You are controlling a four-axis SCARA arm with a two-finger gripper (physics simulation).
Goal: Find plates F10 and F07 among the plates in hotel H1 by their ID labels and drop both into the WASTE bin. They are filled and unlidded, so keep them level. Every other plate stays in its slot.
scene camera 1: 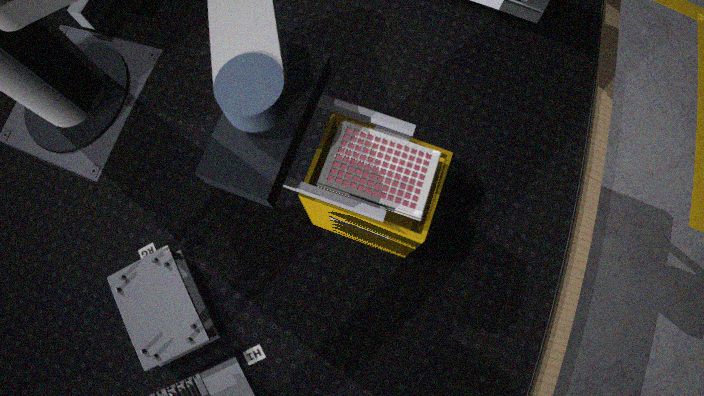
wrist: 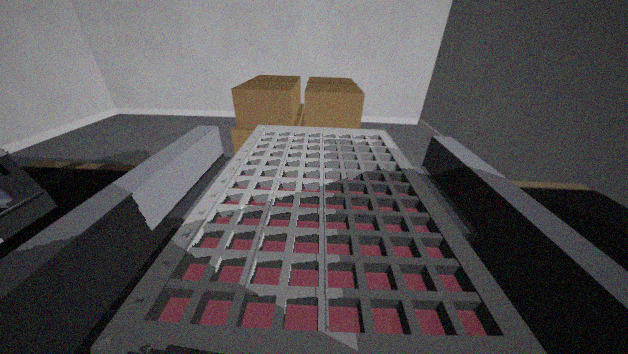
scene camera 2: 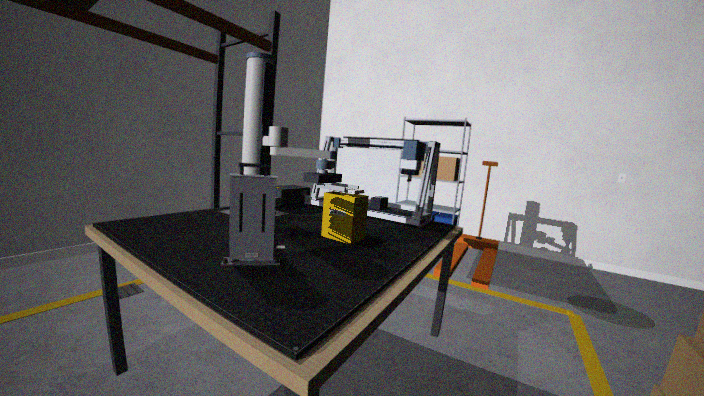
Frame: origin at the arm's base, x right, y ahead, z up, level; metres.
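Seen in the pictures: gripper, between the fingertips: (scene camera 1: 400, 172) (wrist: 322, 150) (scene camera 2: 352, 188); arm's base, origin of its link: (scene camera 1: 78, 98).
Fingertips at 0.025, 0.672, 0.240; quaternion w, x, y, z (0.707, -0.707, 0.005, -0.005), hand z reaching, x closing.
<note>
Offsets run from my fingertips to a thing's top centre, as dx, dy, dz. "spot": to the spot under its first point.
My gripper (scene camera 1: 400, 172) (scene camera 2: 352, 190) (wrist: 322, 150) is shut on a white multiwell plate @(+0.000, -0.024, -0.002) (scene camera 1: 380, 167) (wrist: 322, 225), one finger along each long side. The plate has red-filled wells, no lid, and looks level. Its ID label is not readable. The plate lies within the outline of the mouth of the yellow WASTE bin @(+0.001, -0.025, -0.027) (scene camera 1: 313, 212) (scene camera 2: 358, 220), close to rim height; the fingers cross over the rim. The bin's inside is mostly hidden by the plate. Part of hotel H1 @(spot: +0.349, -0.150, -0.219) (scene camera 1: 227, 381) shows at the bottom edge of scene camera 1, beside its H1 tag @(spot: +0.292, -0.124, -0.227) (scene camera 1: 254, 354); its plate labels are not visible.
A grey stand (scene camera 1: 155, 305) with small pegs and an RG tag @(+0.203, -0.365, -0.227) (scene camera 1: 147, 250) is beside the hotel. The arm's base plate (scene camera 1: 95, 162) is at the left. In scene camera 2, a tall grey slotted tower @(spot: +0.467, -0.081, -0.070) (scene camera 2: 252, 215) stands left of the bin and a gantry frame (scene camera 2: 429, 185) behind it.
</note>
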